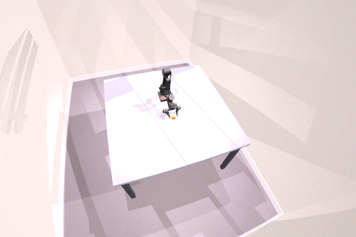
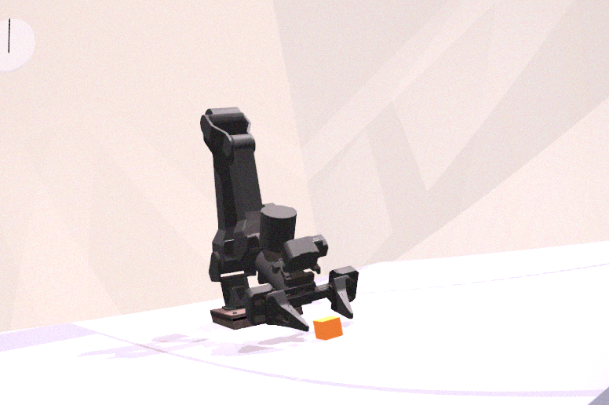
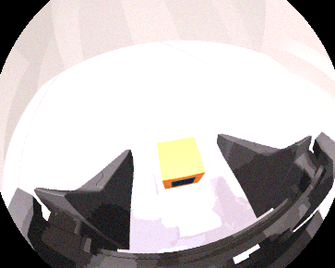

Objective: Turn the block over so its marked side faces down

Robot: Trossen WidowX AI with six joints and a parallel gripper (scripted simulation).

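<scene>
Right now my gripper tip is 20 mm past the block and 10 mm above it.
</scene>
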